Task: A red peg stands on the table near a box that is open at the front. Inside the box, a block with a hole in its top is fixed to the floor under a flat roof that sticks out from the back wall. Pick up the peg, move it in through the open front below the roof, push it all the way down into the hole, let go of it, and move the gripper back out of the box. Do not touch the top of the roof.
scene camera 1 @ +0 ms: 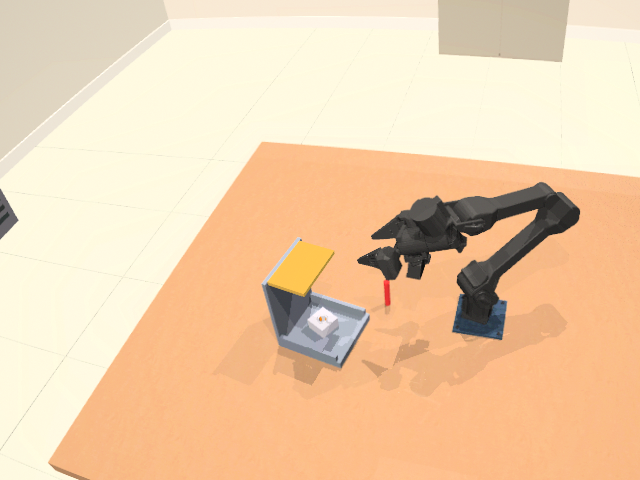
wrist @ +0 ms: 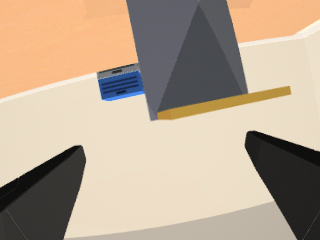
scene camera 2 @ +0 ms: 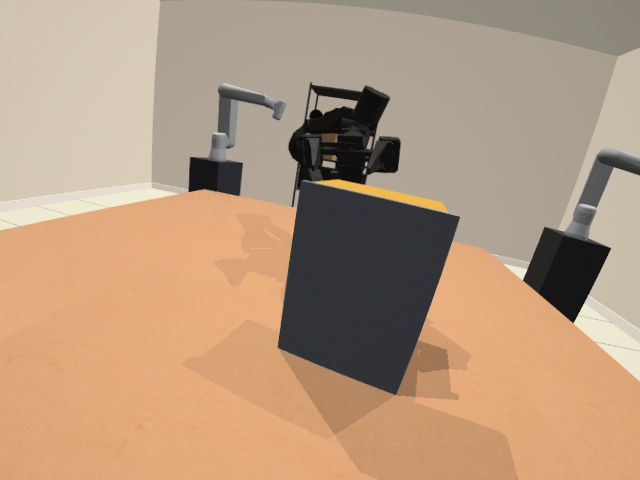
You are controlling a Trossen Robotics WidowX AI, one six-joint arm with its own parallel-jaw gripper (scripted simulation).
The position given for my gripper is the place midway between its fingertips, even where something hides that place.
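Note:
Open and holding nothing, my gripper [scene camera 2: 340,170] is also visible at [scene camera 1: 364,249] and at [wrist: 166,146]. I see a dark back wall [scene camera 2: 363,270], and the wrist view has that wall as well, at [wrist: 183,59]. There is an orange roof [scene camera 2: 414,200] too; it appears again at [wrist: 194,109].

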